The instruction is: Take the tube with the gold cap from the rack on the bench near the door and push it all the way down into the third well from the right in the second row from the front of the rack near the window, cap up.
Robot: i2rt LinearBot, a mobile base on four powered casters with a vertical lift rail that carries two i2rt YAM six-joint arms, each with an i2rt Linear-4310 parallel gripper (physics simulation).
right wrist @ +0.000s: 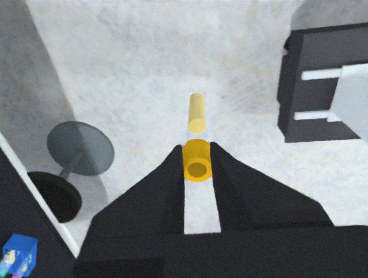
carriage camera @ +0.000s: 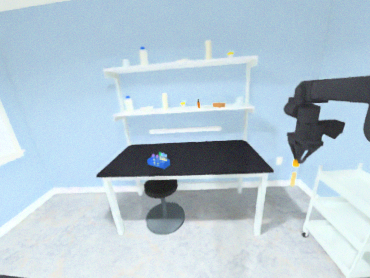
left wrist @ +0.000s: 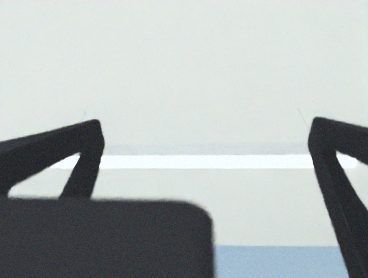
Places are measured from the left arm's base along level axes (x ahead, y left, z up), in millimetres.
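Where they show: left gripper, fingertip midpoint: point(left wrist: 203, 130); right gripper, fingertip midpoint: point(right wrist: 196, 152) point(carriage camera: 298, 162).
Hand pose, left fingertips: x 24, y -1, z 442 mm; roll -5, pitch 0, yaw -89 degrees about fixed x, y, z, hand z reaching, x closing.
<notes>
Each offset is from my left fingertips to the centre of the thing. Level surfaces: height alone.
The tube with the gold cap {398 mm ahead, 699 mm right, 356 mm down} point(carriage camera: 295, 163) point(right wrist: 197, 159) hangs cap up, with yellow contents in its clear lower part. My right gripper point(carriage camera: 296, 160) point(right wrist: 196, 152) is shut on the gold cap, to the right of the bench in the carriage view. A blue rack {1156 mm ahead, 34 mm left, 673 mm down} point(carriage camera: 159, 162) point(right wrist: 21, 250) holding several small tubes with coloured caps stands on the black-topped bench, left of its middle; its separate wells are too small to tell apart. It lies at the lower left in the right wrist view. My left gripper point(left wrist: 203, 130) is open with nothing between its fingers.
The black bench top {702 mm down} point(carriage camera: 215, 157) has two white shelves with bottles above its back edge. A black stool {1261 mm ahead, 73 mm left, 1006 mm down} point(carriage camera: 161, 188) point(right wrist: 55, 195) stands at the bench front. A white cart point(carriage camera: 314, 192) stands at the right. A window is at the far left.
</notes>
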